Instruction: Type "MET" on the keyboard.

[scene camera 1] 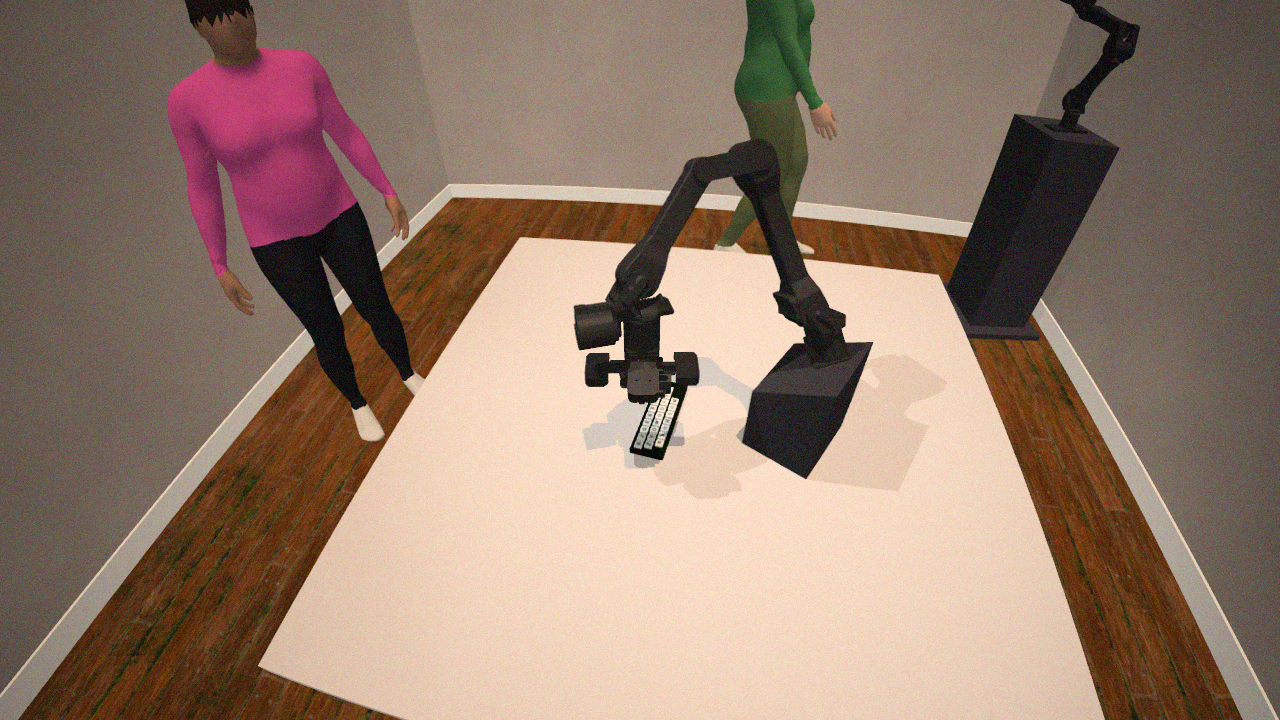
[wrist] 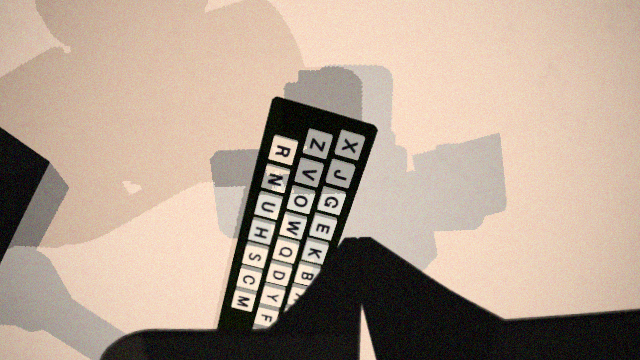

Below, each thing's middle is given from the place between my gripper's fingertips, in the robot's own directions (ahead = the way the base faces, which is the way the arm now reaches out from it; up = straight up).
Labels:
The black keyboard (scene camera 1: 679, 392) is 110 mm below my hand, 70 mm to the right of it and 30 mm behind it.

